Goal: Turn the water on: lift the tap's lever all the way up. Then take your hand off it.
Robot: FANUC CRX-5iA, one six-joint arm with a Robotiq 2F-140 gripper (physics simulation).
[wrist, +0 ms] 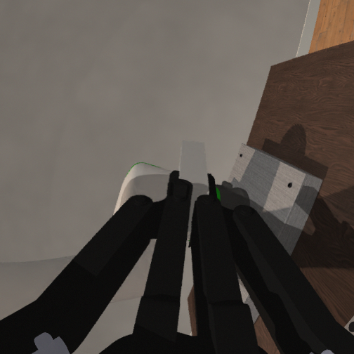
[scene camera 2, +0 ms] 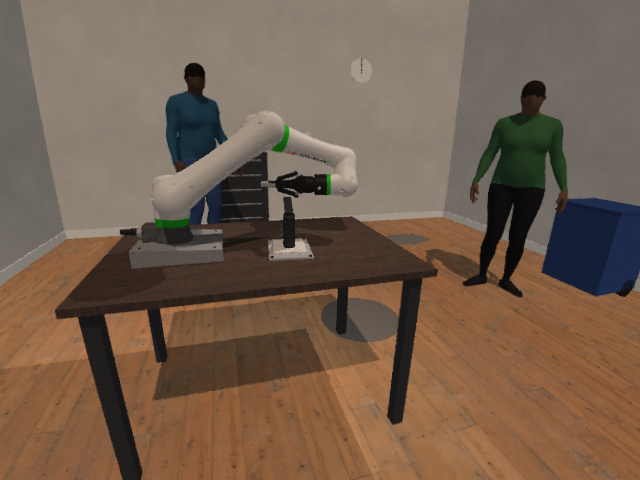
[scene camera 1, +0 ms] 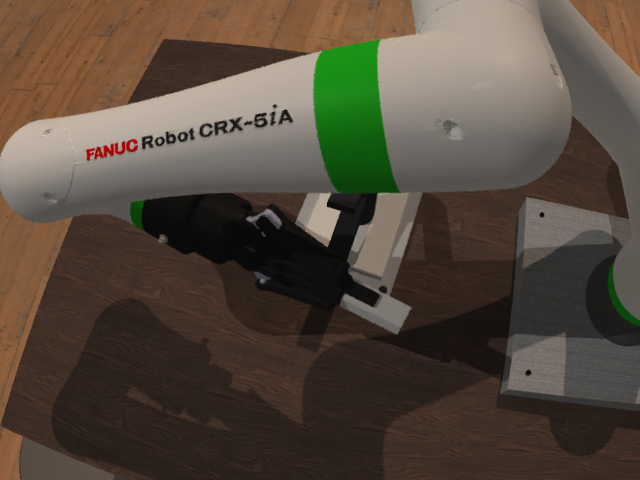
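Seen in the pictures: gripper, fingertip midpoint: [scene camera 2: 261,184] [scene camera 1: 404,321]; arm's base, link origin: [scene camera 2: 173,239] [scene camera 1: 624,300].
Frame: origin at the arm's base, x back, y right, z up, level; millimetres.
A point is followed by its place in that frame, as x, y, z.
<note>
The tap is a black post [scene camera 2: 288,232] {-448, 67, 28} standing on a white plate [scene camera 2: 292,256] {-453, 148, -44} [scene camera 1: 394,258] {-383, -14, -44}. Its black lever [scene camera 2: 287,205] {-453, 2, 123} points steeply up from the post's top in scene camera 2. In scene camera 1 a black bar [scene camera 1: 345,229] {-458, -29, 36} of the tap shows between the forearm and the gripper, partly hidden by both. My gripper [scene camera 1: 379,308] {-358, -184, 186} [scene camera 2: 267,183] {-358, -184, 186} [wrist: 190,158] is shut and empty, with its light fingertips together. It lies level, pointing toward the arm's base. In scene camera 2 it is above the lever's tip, with a small gap. The tap's post does not show in the wrist view.
The arm's forearm [scene camera 1: 232,134] {-516, -161, 400} [scene camera 2: 312,144] {-573, -97, 362} covers part of the tap in scene camera 1. The grey base block [scene camera 1: 540,304] {-149, -39, -10} [scene camera 2: 175,257] {-34, 148, -23} [wrist: 267,182] stands on the brown table [scene camera 1: 170,289] {-691, -158, -52} [scene camera 2: 248,279] {-287, 313, -52}. Two people [scene camera 2: 193,126] [scene camera 2: 529,149] and a blue bin [scene camera 2: 584,248] are beyond the table.
</note>
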